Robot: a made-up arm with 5 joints.
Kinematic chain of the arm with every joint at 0, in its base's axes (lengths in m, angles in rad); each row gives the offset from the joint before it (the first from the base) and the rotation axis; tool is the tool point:
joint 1: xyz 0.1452 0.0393 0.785 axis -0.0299 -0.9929 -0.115
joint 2: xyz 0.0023 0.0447 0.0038 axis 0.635 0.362 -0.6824
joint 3: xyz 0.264 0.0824 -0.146 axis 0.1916 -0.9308 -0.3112
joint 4: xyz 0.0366 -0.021 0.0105 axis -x
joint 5: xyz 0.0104 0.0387 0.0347 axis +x
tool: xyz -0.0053 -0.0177 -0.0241
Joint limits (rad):
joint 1: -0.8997..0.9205
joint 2: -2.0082..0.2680
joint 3: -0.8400..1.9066
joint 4: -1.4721..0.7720
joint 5: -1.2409..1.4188
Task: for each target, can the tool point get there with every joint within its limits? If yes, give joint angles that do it. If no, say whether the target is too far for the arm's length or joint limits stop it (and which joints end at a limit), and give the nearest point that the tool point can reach.
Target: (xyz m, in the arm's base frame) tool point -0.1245 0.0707 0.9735
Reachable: no: joint limits stop it (at a limit: joint 1, joint 2, joint 5) | nearest point 0.0700 0.2650 0.6368 | short by 0.435 m
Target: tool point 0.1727 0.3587 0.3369
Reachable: no: too far | nearest point 0.1781 0.2798 0.4808 | short by 0.164 m
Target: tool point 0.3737 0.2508 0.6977
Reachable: yes | joints -0.1016 -1.0011 0.5699 -0.9850 -0.7960
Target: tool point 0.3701 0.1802 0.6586
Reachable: yes | joints -0.2109 -0.3337 0.9981 -0.1982 -0.6773
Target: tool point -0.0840 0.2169 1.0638
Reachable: no: joint limits stop it (at a limit: joint 1, joint 4, joint 5) | nearest point 0.3292 0.2124 0.9271 | short by 0.435 m
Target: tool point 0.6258 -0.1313 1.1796
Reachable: no: too far | nearest point 0.4743 0.0825 0.9761 | short by 0.332 m
